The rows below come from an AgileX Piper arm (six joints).
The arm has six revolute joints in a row. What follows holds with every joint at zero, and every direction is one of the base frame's. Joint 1 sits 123 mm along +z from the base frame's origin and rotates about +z. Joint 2 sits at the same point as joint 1 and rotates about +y. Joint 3 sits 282.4 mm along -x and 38.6 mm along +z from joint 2 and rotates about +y. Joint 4 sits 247.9 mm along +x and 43.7 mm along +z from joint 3 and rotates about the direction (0.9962, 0, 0.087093). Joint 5 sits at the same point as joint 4 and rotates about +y. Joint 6 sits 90.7 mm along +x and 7.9 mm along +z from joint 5 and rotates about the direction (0.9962, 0, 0.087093). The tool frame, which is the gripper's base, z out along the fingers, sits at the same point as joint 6; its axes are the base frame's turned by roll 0, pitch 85.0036 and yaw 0 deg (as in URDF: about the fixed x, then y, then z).
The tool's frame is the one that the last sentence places.
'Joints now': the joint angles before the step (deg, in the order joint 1, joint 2, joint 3, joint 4, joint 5, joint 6). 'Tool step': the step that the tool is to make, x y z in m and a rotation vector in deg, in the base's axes. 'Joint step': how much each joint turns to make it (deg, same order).
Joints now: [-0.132, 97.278, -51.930, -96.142, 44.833, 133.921]
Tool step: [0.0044, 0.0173, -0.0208, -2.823, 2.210, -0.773]
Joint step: [3.959, 4.126, 0.461, -0.353, 5.563, 2.275]
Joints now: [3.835, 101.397, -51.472, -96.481, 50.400, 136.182]
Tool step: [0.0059, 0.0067, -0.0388, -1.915, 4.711, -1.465]
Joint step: [1.621, 7.255, -0.007, -0.264, 3.442, 2.548]
